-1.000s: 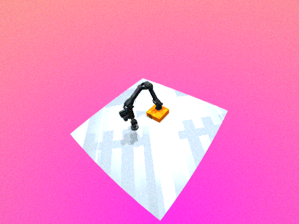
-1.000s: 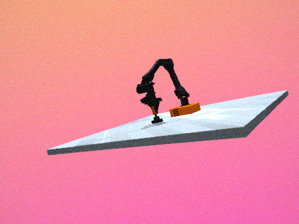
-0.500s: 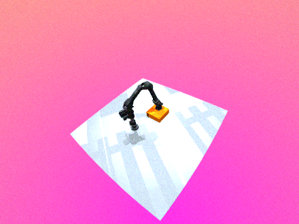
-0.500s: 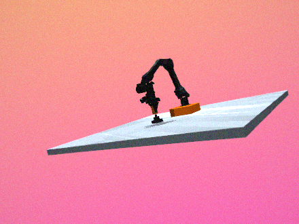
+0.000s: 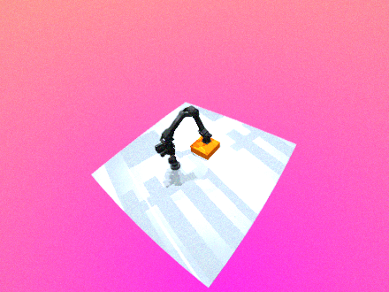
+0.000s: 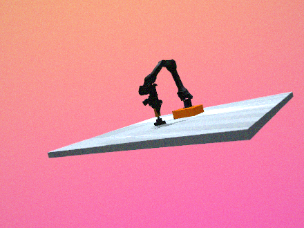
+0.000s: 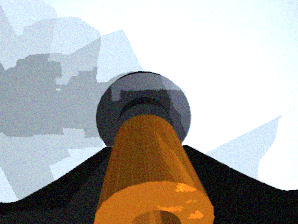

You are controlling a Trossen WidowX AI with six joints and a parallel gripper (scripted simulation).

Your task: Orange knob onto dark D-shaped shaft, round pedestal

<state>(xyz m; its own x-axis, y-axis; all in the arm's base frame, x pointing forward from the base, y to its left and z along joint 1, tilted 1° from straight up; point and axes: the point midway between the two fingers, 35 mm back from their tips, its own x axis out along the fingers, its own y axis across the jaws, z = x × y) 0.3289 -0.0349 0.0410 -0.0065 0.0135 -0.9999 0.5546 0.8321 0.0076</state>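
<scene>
The orange knob lies 2 cm above my gripper tip. Also, from my gripper tip: pedestal 4 cm below.
</scene>
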